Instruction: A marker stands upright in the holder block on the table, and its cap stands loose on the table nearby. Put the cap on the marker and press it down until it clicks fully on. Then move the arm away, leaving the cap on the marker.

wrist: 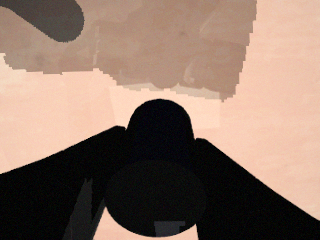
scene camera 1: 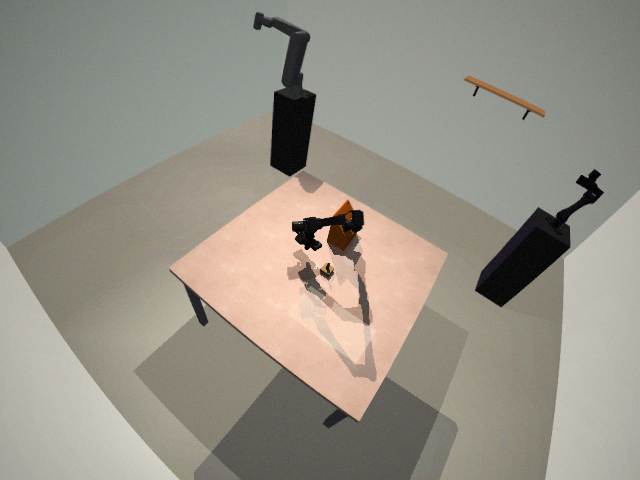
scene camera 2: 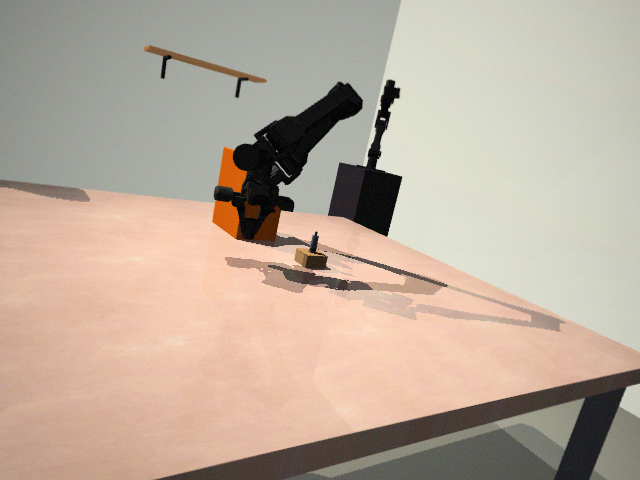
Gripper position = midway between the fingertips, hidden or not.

Observation:
My gripper [scene camera 2: 248,233] carries a dark cap [wrist: 156,180].
My gripper shows as well in the wrist view [wrist: 159,142].

